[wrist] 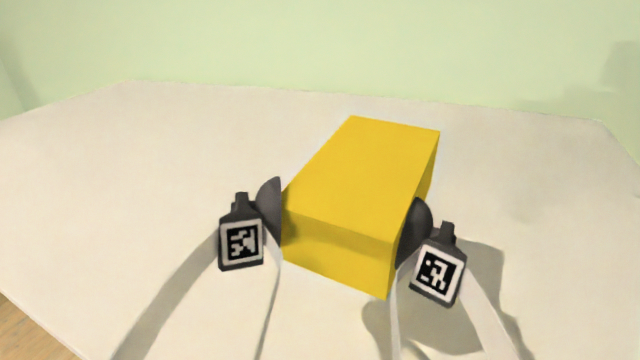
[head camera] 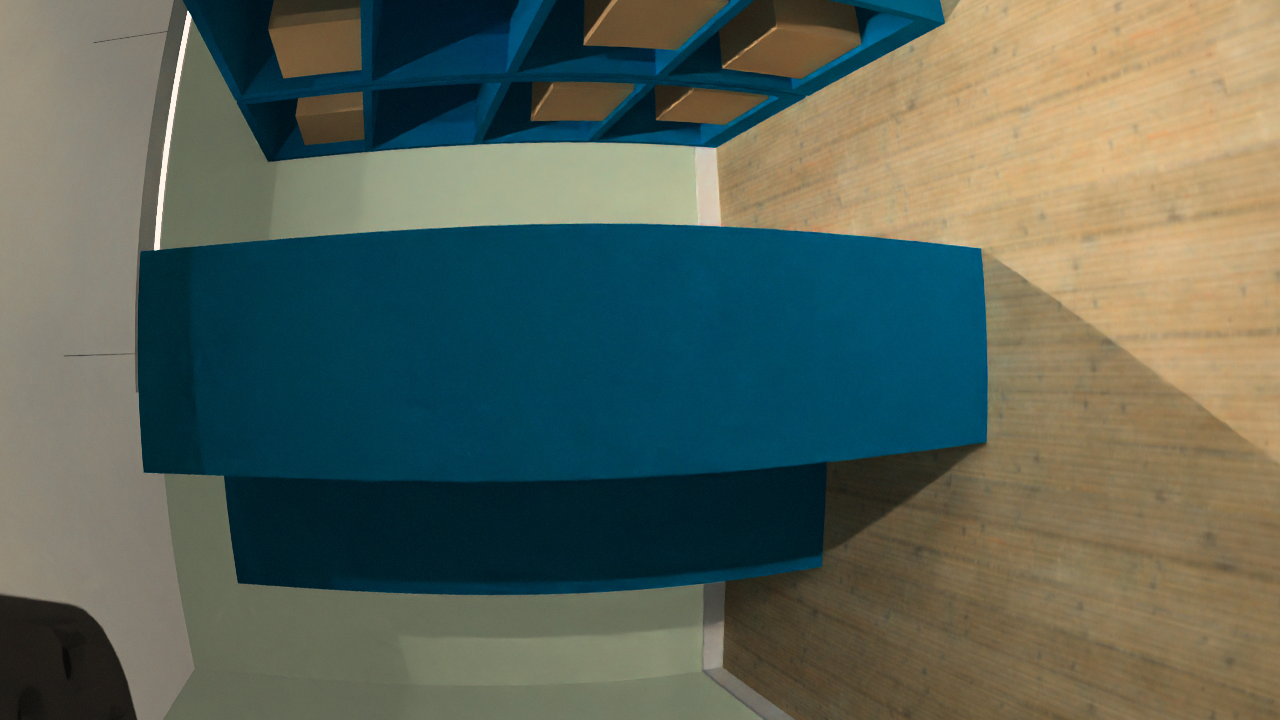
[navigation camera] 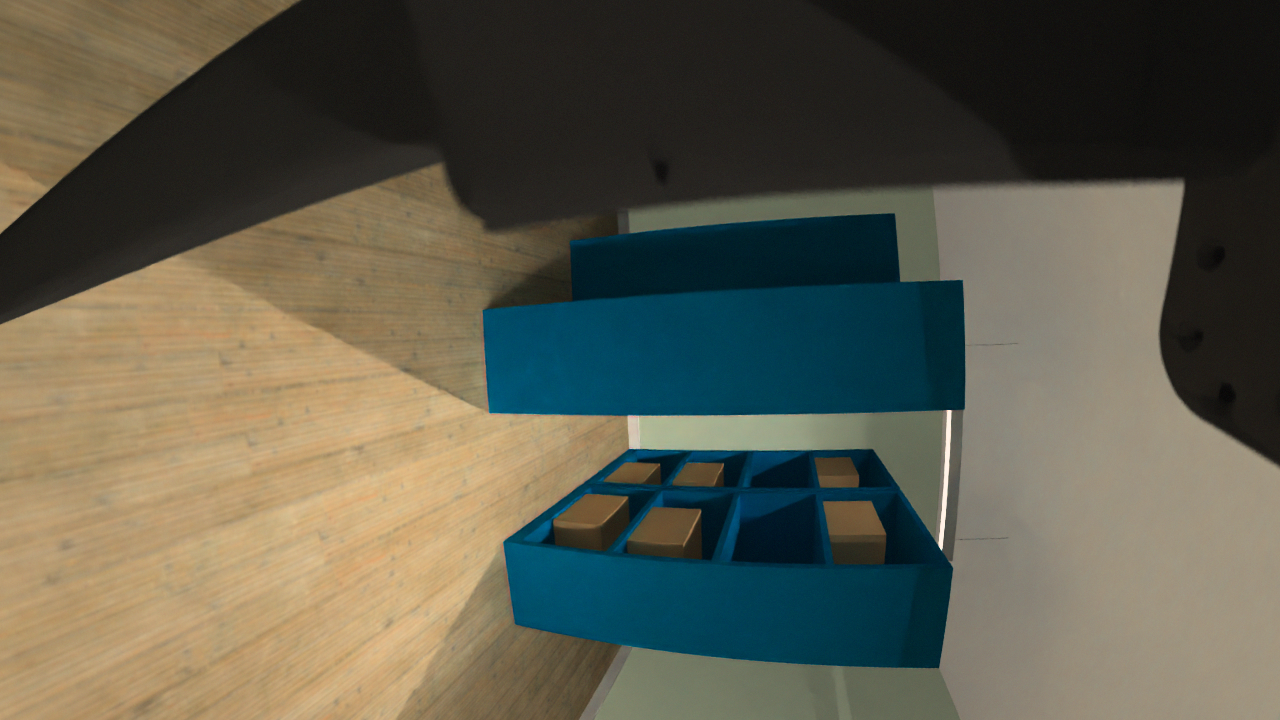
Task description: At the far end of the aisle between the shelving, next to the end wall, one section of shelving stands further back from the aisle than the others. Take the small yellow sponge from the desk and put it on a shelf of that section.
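Places are measured from the robot's base along level axes (x back, y right, z up), in centimetres.
Where they show: gripper, fingertip midpoint: (wrist: pixel 344 212).
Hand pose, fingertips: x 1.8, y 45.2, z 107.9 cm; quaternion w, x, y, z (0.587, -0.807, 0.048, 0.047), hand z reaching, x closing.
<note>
After its pixels a point has its place.
The yellow sponge (wrist: pixel 367 172) {x 3.1, y 45.2, z 110.6 cm} is held between the two fingertips of my gripper (wrist: pixel 344 212) {x 1.8, y 45.2, z 107.9 cm} in the wrist view. It is tilted and hangs over the pale desk (wrist: pixel 140 150) {x -39.5, y 79.8, z 95.0 cm}, with shadows to its lower right. In the head and navigation views, a large blue end panel (head camera: pixel 572 349) {x -57.0, y -167.2, z 96.2 cm} (navigation camera: pixel 716 349) {x -55.3, y -167.8, z 100.4 cm} stands beside the aisle. A darker blue section (head camera: pixel 528 532) {x -38.3, y -271.5, z 92.0 cm} (navigation camera: pixel 733 255) {x -37.3, y -271.9, z 99.2 cm} shows partly behind it, nearer the end wall (head camera: pixel 501 183) {x -177.0, y -325.2, z 86.4 cm} (navigation camera: pixel 760 431) {x -178.8, y -324.6, z 105.3 cm} and offset away from the aisle. Its shelf openings are hidden. The sponge and gripper do not show in those two views.
Across the aisle stands blue shelving (head camera: pixel 438 85) (navigation camera: pixel 733 608) with cardboard boxes (head camera: pixel 317 40) {x -153.5, y -188.9, z 158.0 cm} (navigation camera: pixel 854 528) {x -151.8, y -183.3, z 157.9 cm} in several compartments. Wooden floor (head camera: pixel 1118 179) {x -69.9, y -102.9, z 0.0 cm} (navigation camera: pixel 268 447) {x -40.2, y -63.4, z 0.0 cm} runs along the aisle. Dark robot parts (head camera: pixel 62 658) {x -2.0, y -14.1, z 135.9 cm} (navigation camera: pixel 716 98) {x 4.1, y -9.5, z 124.9 cm} cover a corner of the head view and the top of the navigation view.
</note>
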